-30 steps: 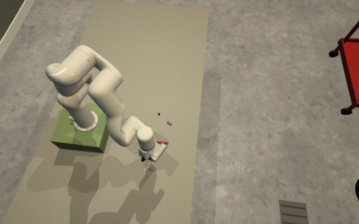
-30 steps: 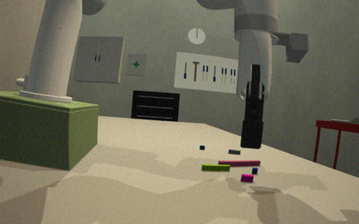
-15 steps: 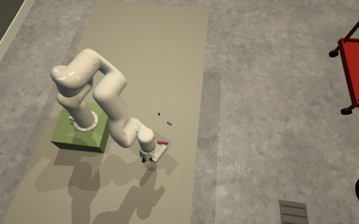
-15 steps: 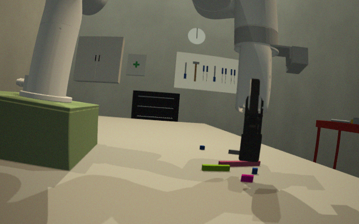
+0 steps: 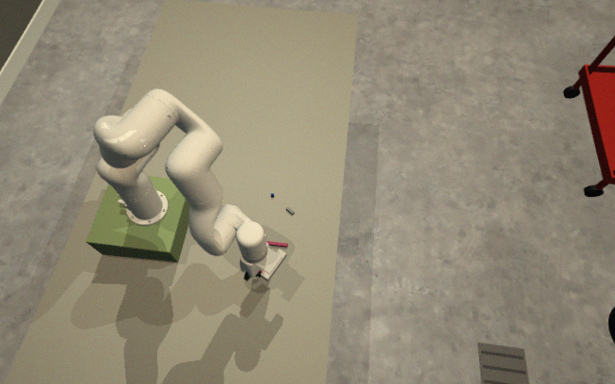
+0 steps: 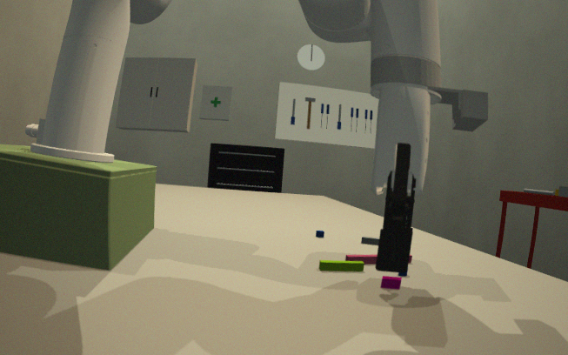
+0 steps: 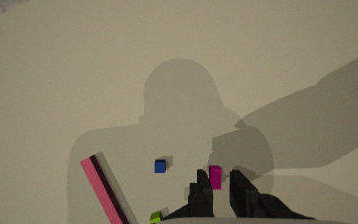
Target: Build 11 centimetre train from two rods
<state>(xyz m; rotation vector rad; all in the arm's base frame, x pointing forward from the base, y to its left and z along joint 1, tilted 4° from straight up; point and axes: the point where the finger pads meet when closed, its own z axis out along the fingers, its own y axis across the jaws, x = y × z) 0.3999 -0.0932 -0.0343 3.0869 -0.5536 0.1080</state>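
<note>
Now: the magenta rod 4 cm below my hand. Also, from my hand: grey rod (24 cm to the left, 4 cm below, 4 cm ahead); pink rod (10 cm to the left, 4 cm below, 2 cm ahead); lime rod (7 cm to the left, 4 cm below, 4 cm behind).
</note>
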